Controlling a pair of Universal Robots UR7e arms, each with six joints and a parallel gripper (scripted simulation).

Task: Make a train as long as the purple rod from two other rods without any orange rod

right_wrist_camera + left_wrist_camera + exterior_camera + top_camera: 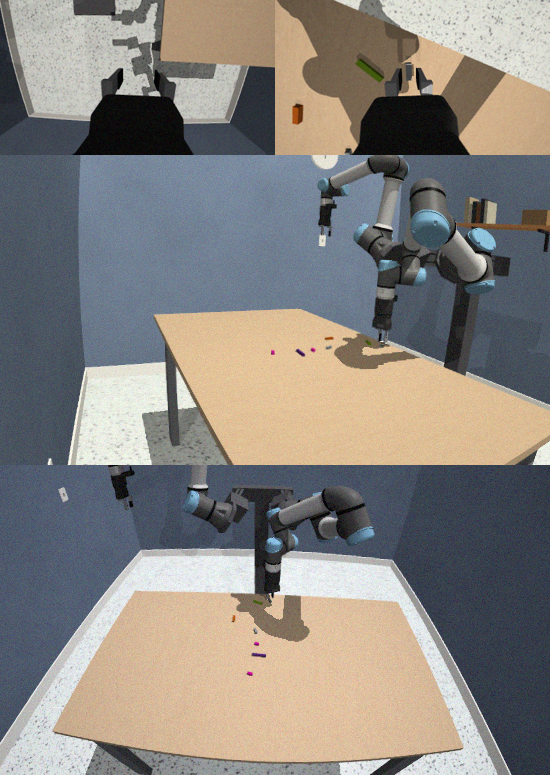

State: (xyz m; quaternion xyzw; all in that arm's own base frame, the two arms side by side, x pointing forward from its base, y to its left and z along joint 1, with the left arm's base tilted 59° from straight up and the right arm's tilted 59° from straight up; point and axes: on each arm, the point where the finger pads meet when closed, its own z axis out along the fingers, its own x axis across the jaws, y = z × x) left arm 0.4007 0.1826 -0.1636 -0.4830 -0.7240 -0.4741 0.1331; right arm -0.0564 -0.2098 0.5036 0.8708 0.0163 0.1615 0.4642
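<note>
The lime rod lies 7 cm to the right of my left hand, 4 cm below it and 1 cm ahead of it. Also, from my left hand: orange rod: 20 cm to the right, 12 cm ahead, 4 cm below; purple rod: 37 cm ahead, 11 cm to the right, 4 cm below.
</note>
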